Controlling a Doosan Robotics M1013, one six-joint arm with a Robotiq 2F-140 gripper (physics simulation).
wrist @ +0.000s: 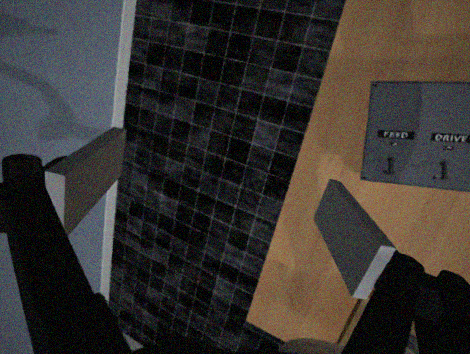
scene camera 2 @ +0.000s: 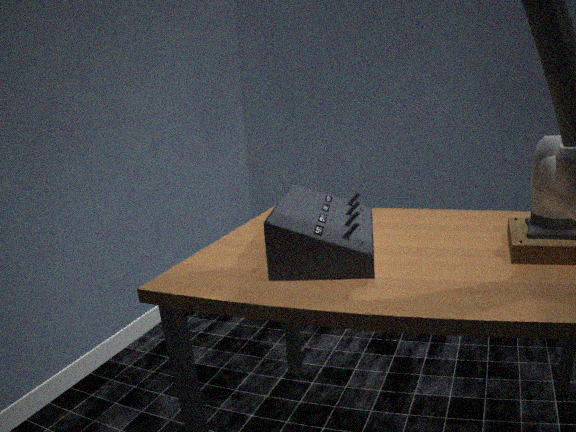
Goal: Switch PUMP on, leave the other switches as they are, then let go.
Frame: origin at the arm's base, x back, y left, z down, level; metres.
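Where they show: gripper, fingertip midpoint: [wrist: 226, 176]; arm's base, link origin: [scene camera 2: 555, 230].
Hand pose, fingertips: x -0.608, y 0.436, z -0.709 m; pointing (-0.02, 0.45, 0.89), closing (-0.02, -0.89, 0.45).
Each offset is from my fingertips to the top centre of the thing. Level surfaces: height alone.
A dark grey switch box [scene camera 2: 320, 260] [wrist: 425, 107] with a sloped top stands on the table. In the scene view it has a row of labels and several black levers, too small to read, so I cannot tell which is PUMP. In the wrist view part of its panel shows at the right edge, with the FEED label {dx -0.017, dy -0.150, dz +0.650 m} [wrist: 396, 134] and DRIVE label {dx -0.052, dy -0.265, dz +0.650 m} [wrist: 450, 138], the FEED lever {dx +0.063, dy -0.174, dz +0.637 m} [wrist: 389, 166] and DRIVE lever {dx +0.028, dy -0.289, dz +0.637 m} [wrist: 442, 171] below them. PUMP does not show there. My gripper [wrist: 226, 176] is open and empty, up in the air, to the left of the box in that view.
The wooden table {dz +0.763 m} [scene camera 2: 450, 295] [wrist: 300, 240] carries the box; its edge runs beside a dark tiled floor [wrist: 215, 125]. The robot's base plate [scene camera 2: 540, 254] is at the right, with a dark arm link [scene camera 2: 550, 60] above. A blue-grey wall [scene camera 2: 125, 125] stands behind and left.
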